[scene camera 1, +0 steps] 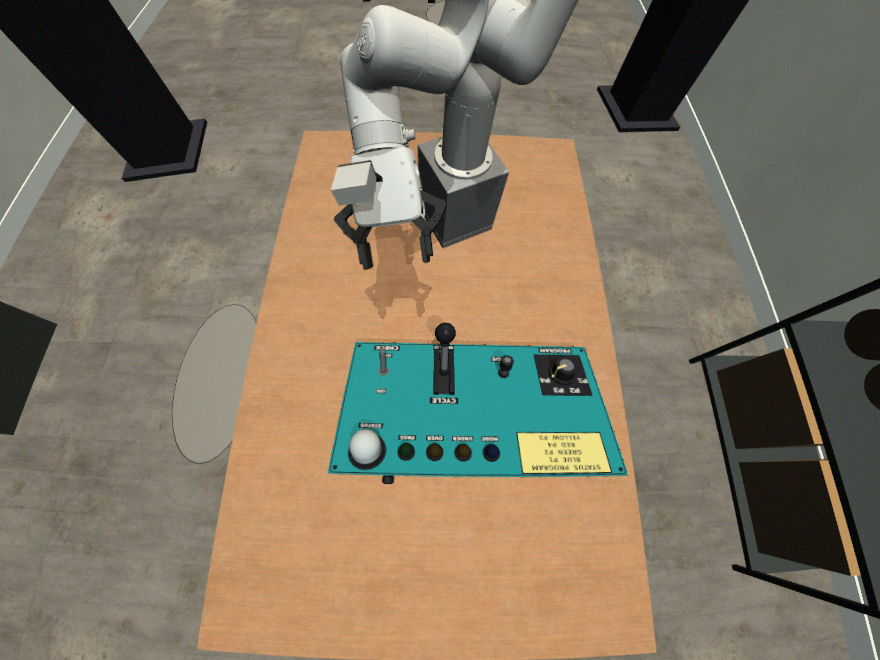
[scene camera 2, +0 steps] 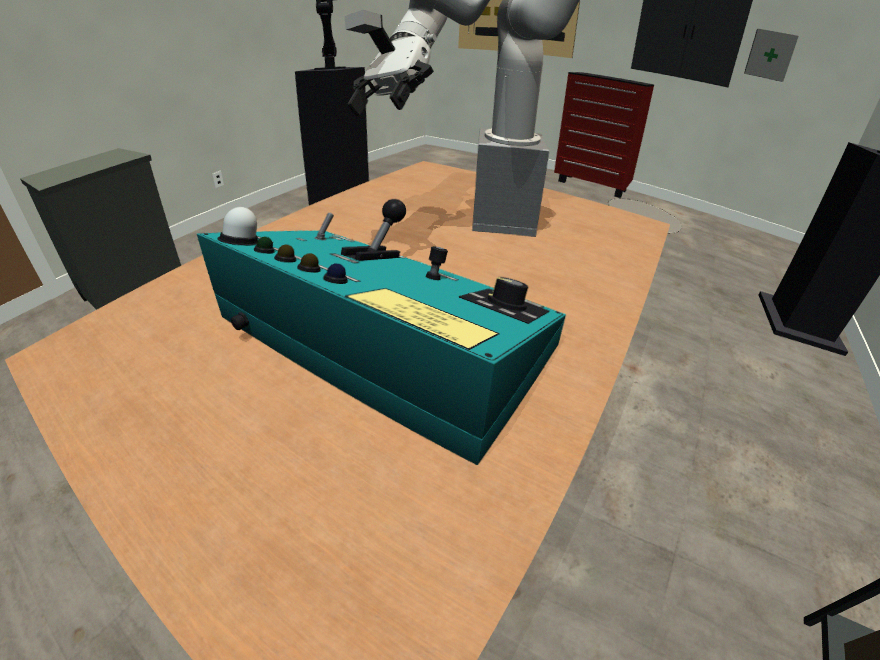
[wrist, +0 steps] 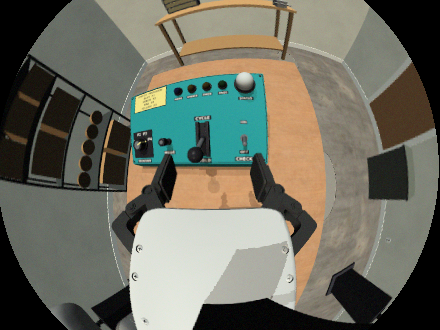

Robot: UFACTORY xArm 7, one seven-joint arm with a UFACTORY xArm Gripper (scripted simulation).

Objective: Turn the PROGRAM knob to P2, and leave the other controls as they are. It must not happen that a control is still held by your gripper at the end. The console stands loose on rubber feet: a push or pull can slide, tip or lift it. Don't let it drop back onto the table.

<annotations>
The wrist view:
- my gripper: 212, 163
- teal console: 173, 115
</annotations>
